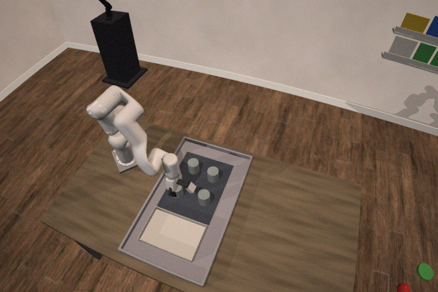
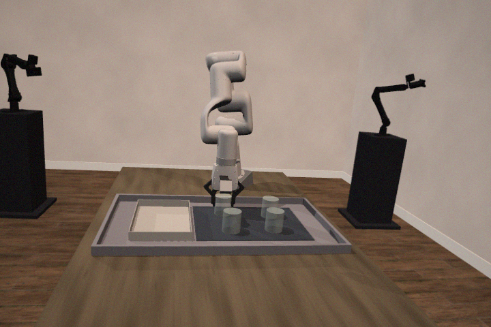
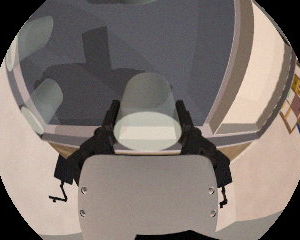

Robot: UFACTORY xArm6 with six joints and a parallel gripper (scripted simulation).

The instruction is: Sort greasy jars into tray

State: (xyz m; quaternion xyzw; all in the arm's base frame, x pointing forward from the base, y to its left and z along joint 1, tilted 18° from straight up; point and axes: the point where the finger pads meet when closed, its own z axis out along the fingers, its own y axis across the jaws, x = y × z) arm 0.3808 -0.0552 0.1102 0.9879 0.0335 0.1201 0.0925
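Now: hand 220 mm to the left of the cream tray, 90 mm short of it and 40 mm above it. From my hand the other things lie so: steel table top 100 mm ahead, 50 mm below, 10 mm to the right; then dark drying mat 100 mm to the left, 80 mm ahead, 50 mm below.
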